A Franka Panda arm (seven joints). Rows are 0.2 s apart.
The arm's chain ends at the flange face. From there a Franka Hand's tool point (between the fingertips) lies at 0.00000 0.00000 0.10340 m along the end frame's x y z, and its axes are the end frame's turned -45 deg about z.
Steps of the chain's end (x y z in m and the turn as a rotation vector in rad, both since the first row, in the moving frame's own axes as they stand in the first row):
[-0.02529 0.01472 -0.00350 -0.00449 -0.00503 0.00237]
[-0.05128 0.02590 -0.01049 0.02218 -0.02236 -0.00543]
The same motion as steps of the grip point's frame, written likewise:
[-0.02899 -0.00751 -0.00350 0.00038 -0.00673 0.00237]
[-0.05460 -0.02120 -0.01054 0.03149 -0.00013 -0.00543]

